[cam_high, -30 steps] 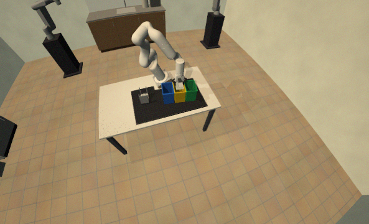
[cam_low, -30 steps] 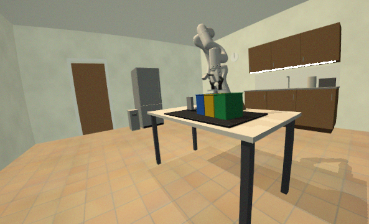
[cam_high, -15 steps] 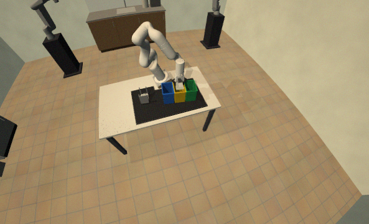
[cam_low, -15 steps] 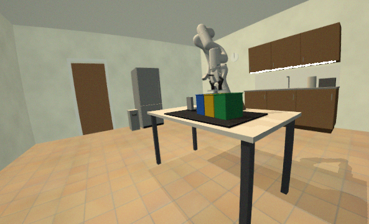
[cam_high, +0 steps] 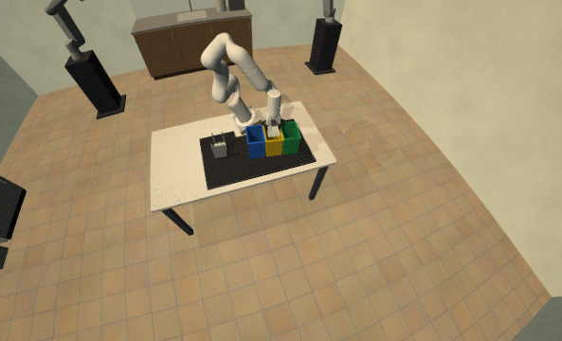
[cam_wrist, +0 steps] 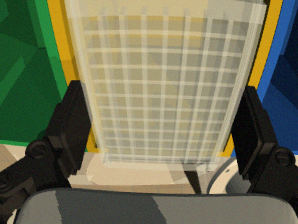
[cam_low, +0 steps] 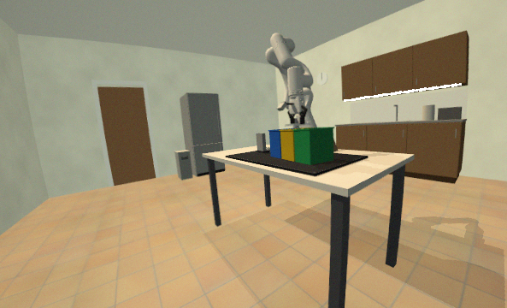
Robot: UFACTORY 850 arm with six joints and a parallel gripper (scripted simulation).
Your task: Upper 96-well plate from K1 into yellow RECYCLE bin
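Now: the yellow bin 130 mm below my hand. Round my hand: green bin 20 mm ahead, 130 mm to the left, 130 mm below; 96-well plate 10 mm below; blue bin 20 mm behind, 130 mm to the right, 130 mm below.
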